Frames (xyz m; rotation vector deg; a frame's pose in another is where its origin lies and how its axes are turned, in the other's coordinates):
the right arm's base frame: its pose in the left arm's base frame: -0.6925 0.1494 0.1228 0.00 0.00 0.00
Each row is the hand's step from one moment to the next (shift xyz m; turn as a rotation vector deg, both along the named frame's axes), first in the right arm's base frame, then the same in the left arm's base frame.
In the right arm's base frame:
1: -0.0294 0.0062 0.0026 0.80 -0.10 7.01
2: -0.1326 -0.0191 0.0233 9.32 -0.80 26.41
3: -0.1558 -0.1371 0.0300 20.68 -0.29 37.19
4: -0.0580 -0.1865 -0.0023 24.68 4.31 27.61
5: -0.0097 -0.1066 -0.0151 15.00 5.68 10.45
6: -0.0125 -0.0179 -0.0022 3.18 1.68 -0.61
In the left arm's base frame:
1: -0.0294 0.0062 0.0026 0.80 -0.10 7.01
2: -0.1326 -0.0191 0.0233 9.32 -0.80 26.41
3: -0.1558 -0.1371 0.0300 20.68 -0.29 37.19
4: -0.0580 -0.1865 -0.0023 24.68 4.31 27.61
5: -0.0097 -0.1066 -0.0151 15.00 5.68 10.45
6: -0.0125 -0.0179 -0.0022 3.18 1.68 -0.61

